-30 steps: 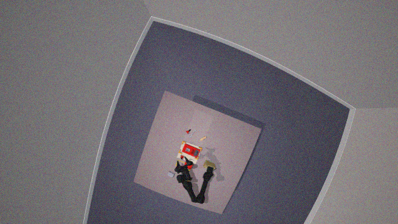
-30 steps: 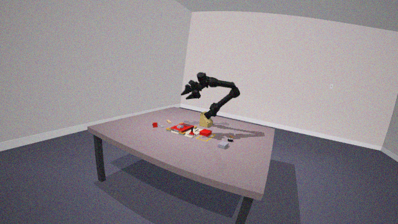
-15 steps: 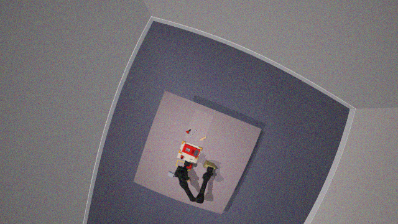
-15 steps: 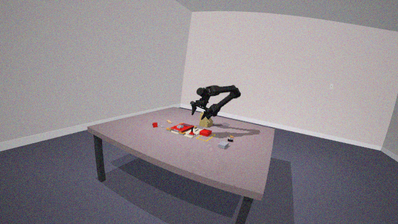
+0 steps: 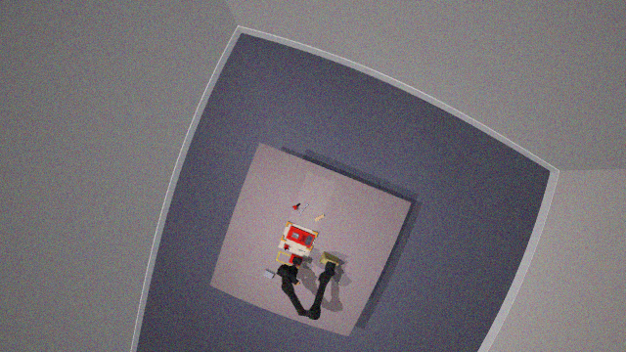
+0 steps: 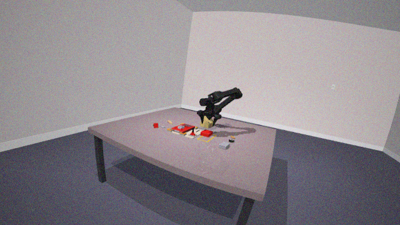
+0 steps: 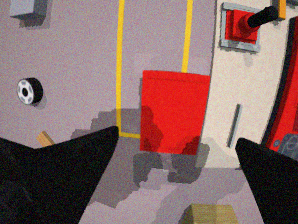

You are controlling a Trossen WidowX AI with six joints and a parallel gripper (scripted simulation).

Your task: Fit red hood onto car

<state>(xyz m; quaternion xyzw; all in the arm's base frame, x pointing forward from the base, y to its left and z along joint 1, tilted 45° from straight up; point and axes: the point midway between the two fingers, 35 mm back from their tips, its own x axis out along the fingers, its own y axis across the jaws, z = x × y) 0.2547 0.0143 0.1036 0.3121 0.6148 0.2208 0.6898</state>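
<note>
My gripper tip is 7 cm above the red hood. Round my gripper tip: black wheel (3 cm ahead, 21 cm to the left, 7 cm below); tan piece (8 cm behind, 38 cm to the right, 7 cm below).
</note>
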